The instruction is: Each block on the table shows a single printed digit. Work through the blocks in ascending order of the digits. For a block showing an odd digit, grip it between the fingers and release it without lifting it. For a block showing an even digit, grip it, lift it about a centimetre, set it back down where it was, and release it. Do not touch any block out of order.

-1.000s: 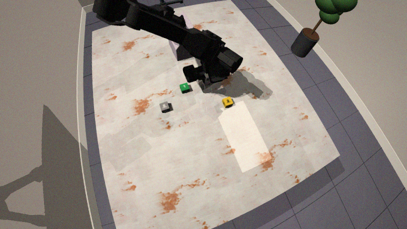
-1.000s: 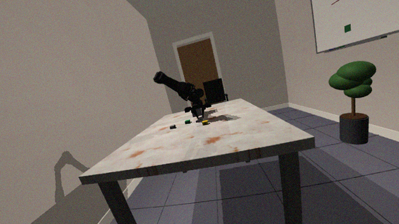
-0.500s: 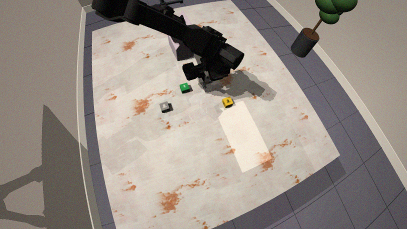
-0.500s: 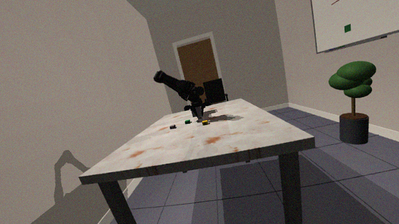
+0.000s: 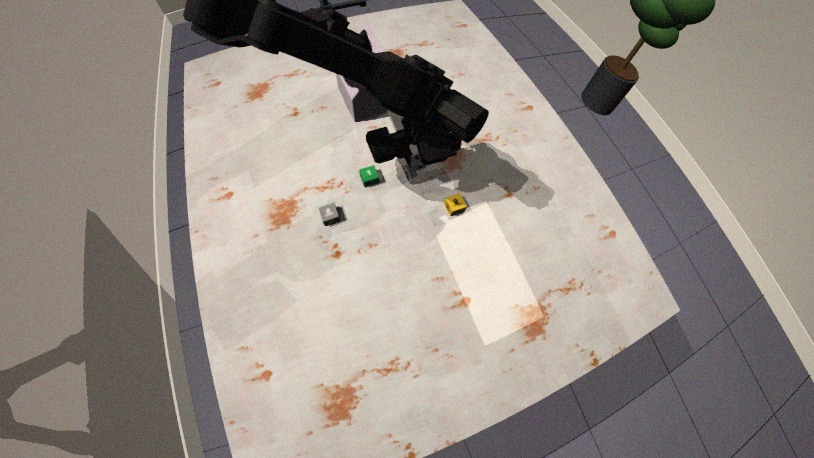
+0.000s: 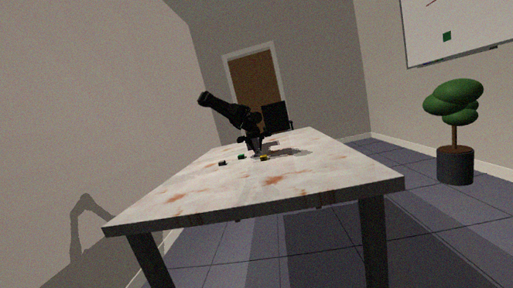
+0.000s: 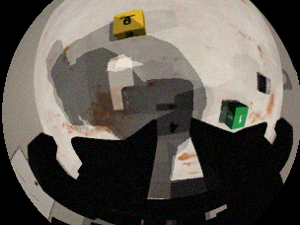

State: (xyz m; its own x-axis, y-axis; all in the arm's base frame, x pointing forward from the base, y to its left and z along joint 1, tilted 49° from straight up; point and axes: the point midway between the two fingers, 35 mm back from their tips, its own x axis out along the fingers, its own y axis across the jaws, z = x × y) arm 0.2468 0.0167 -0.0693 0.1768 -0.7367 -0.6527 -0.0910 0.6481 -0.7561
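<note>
Now: the grey block 70 mm ahead of my gripper tip, 190 mm to the right of it and 10 mm below it. Also, from my gripper tip: white block (right at my gripper tip); green block (10 mm ahead, 100 mm to the right, 10 mm below); yellow block (110 mm ahead, 50 mm to the left, 10 mm below).
</note>
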